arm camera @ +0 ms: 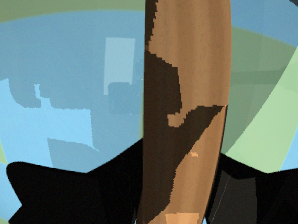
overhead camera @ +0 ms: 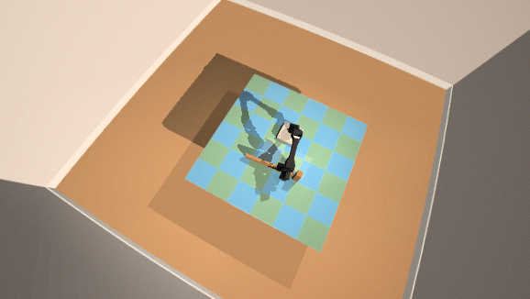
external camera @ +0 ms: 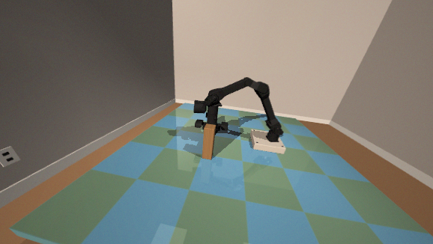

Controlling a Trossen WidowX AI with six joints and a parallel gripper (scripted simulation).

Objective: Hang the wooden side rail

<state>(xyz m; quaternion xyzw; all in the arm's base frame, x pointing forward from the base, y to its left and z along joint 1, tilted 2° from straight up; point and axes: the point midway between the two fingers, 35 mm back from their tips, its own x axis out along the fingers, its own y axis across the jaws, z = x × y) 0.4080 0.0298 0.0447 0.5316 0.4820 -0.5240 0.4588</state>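
My gripper tip is 11 cm to the right of the wooden headboard post, 4 cm below it and 1 cm short of it.
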